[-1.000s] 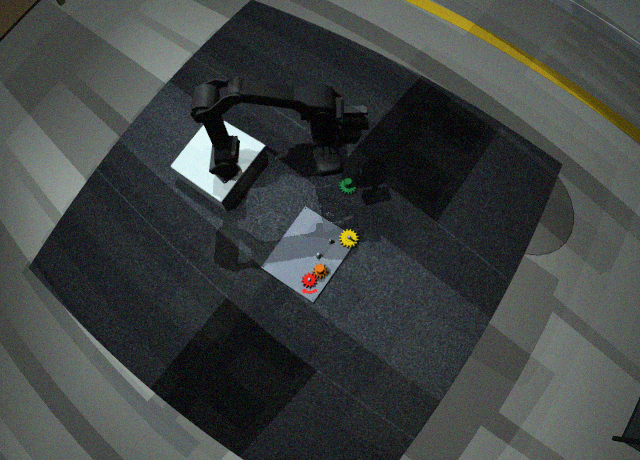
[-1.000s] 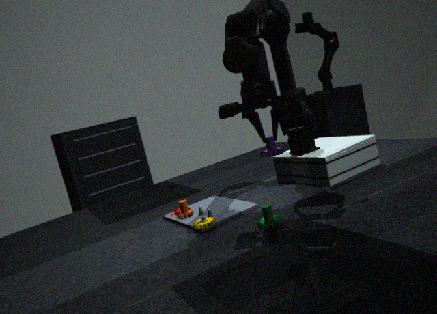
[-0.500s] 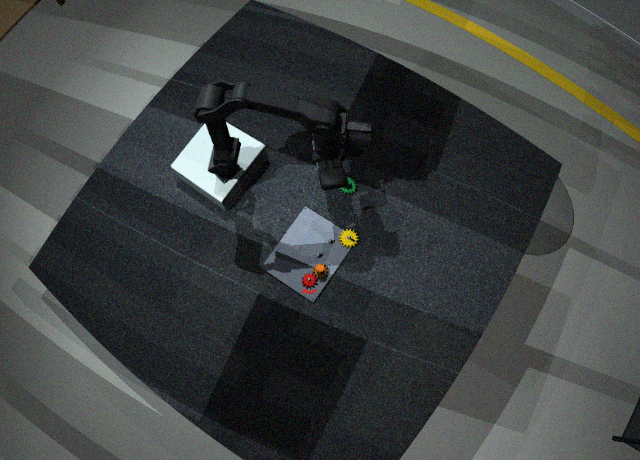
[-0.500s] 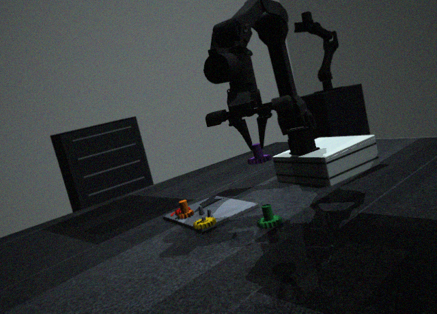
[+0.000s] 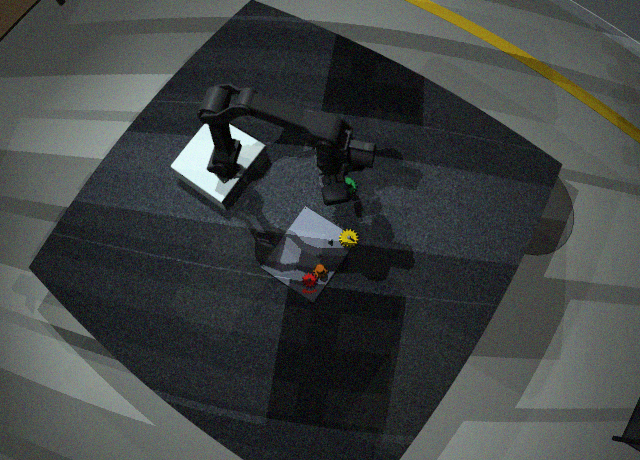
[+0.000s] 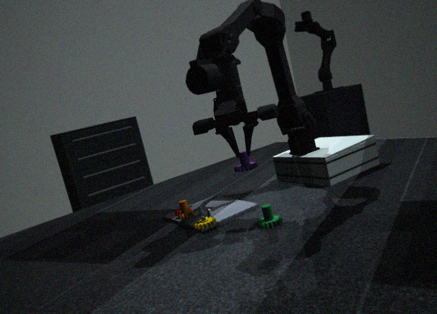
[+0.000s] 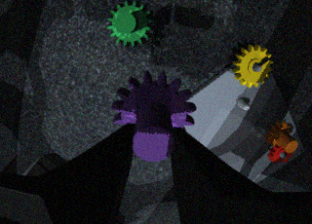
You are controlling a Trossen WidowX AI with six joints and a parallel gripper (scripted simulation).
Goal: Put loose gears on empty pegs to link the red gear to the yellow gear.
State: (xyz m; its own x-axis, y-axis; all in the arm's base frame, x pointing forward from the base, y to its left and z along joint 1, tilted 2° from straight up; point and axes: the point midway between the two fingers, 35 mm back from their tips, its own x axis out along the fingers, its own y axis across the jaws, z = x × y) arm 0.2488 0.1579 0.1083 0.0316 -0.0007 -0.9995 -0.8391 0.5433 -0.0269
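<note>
Right now my gripper tip is 160 mm to the left of the orange gear, 120 mm short of it and 120 mm above it. Also, from my gripper tip: purple gear 10 mm below; yellow gear 130 mm below, 110 mm ahead, 40 mm to the right; green gear 130 mm below, 60 mm to the left.
</note>
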